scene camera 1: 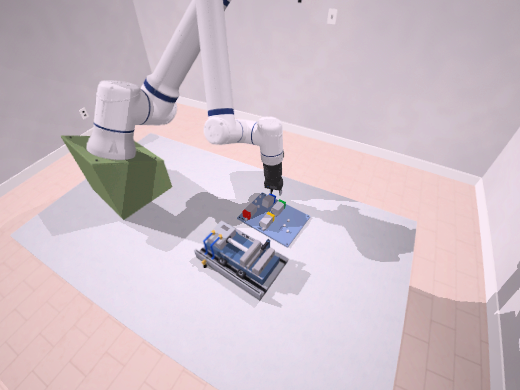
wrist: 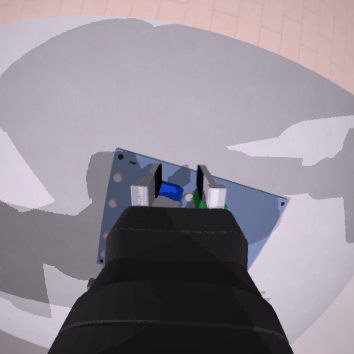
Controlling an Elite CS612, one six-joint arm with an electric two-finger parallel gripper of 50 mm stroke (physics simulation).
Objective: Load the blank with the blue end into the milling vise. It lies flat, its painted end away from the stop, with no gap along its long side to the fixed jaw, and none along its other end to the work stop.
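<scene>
The blank with the blue end (scene camera 1: 268,202) (wrist: 171,191) lies on the blue board (scene camera 1: 299,225) (wrist: 250,210), near its back edge. In the wrist view its blue end shows between the fingers, closer to the left one; its grey body is mostly hidden by the gripper. My gripper (scene camera 1: 276,193) (wrist: 178,174) is open and empty, pointing down close above this blank; the exact height is hard to tell. The milling vise (scene camera 1: 231,250) stands in front of the board in the scene view. Its two grey jaws have a gap between them, and a small dark upright part (scene camera 1: 265,244) stands near them.
A green-ended blank (scene camera 1: 279,208) (wrist: 197,199) lies close beside the right finger. A yellow-ended blank (scene camera 1: 267,221) and a red-ended blank (scene camera 1: 248,212) lie on the same board, with small pale pegs. Blue hoses (scene camera 1: 207,243) rise at the vise's left end.
</scene>
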